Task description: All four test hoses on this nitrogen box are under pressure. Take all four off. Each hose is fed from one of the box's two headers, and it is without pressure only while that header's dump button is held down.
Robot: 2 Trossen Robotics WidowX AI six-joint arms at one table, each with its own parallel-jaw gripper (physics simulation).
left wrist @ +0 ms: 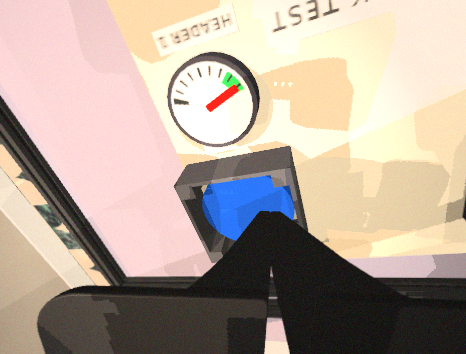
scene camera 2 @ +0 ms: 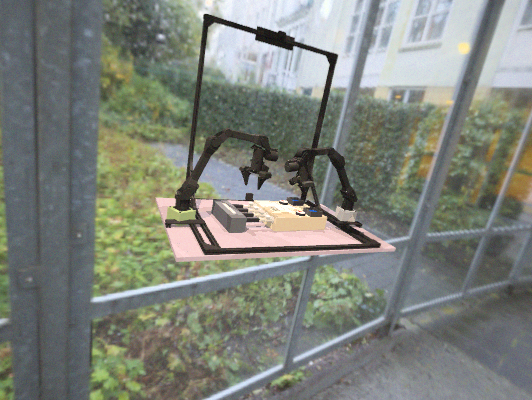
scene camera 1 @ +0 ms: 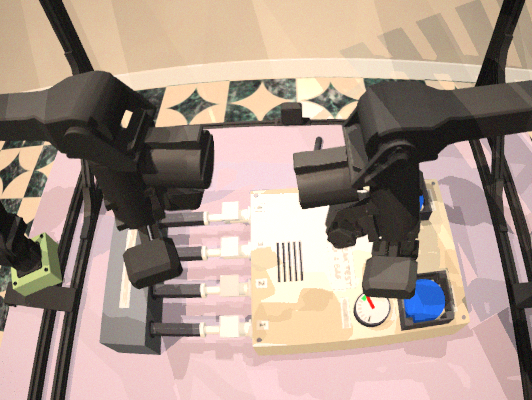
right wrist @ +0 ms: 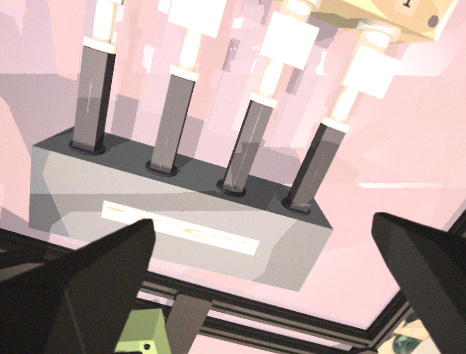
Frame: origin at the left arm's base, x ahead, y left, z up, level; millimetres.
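Where they show: left gripper, between the fingertips: [left wrist: 269, 221] [scene camera 2: 304, 197]; right gripper, between the fingertips: [scene camera 2: 252, 187] [right wrist: 262, 225]; left arm's base, origin of its link: [scene camera 2: 347, 208]; right arm's base, origin of its link: [scene camera 2: 181, 208] [scene camera 1: 28, 259].
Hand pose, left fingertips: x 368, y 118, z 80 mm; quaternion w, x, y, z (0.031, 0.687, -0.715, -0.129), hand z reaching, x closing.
Note:
Each offset is from my left fingertips to the top centre of the thing. "spot": to the spot under its first point. Level surfaces: height alone.
The cream nitrogen box {spot: 118 mm ahead, 73 mm left, 93 mm down} [scene camera 1: 305, 320] [scene camera 2: 297, 223] has four dark hoses on its left side in scene camera 1, numbered 1 {spot: 317 mm ahead, 127 mm left, 109 mm down} [scene camera 1: 177, 329] [right wrist: 320, 162], 2 [scene camera 1: 177, 290], 3 [scene camera 1: 192, 253] and 4 {spot: 363 mm ahead, 76 mm right, 109 mm down} [scene camera 1: 185, 218]. White couplings join them to the box. Header 1's gauge {spot: 19 mm ahead, 45 mm left, 79 mm down} [scene camera 1: 372, 309] [left wrist: 215, 120] has its red needle in the green. My left gripper [left wrist: 269, 221] [scene camera 2: 304, 197] is shut and empty, above header 1's blue dump button {63 mm back, 21 mm left, 77 mm down} [scene camera 1: 424, 300] [left wrist: 235, 200]. A second blue button {18 mm back, 164 mm right, 77 mm down} [scene camera 1: 421, 202] is mostly hidden by the left arm. My right gripper [right wrist: 262, 225] [scene camera 2: 253, 185] is open and empty, high above the hoses' grey block.
The grey block {spot: 398 mm ahead, 150 mm left, 93 mm down} [scene camera 1: 127, 327] [scene camera 2: 235, 223] [right wrist: 280, 270] holds the hoses' far ends. A dark rod {spot: 159 mm ahead, 324 mm right, 159 mm down} [scene camera 1: 318, 143] lies behind the box, partly covered by the left arm. A black frame [scene camera 2: 300, 247] surrounds the work area on the pink table top {173 mm down} [scene camera 2: 185, 252].

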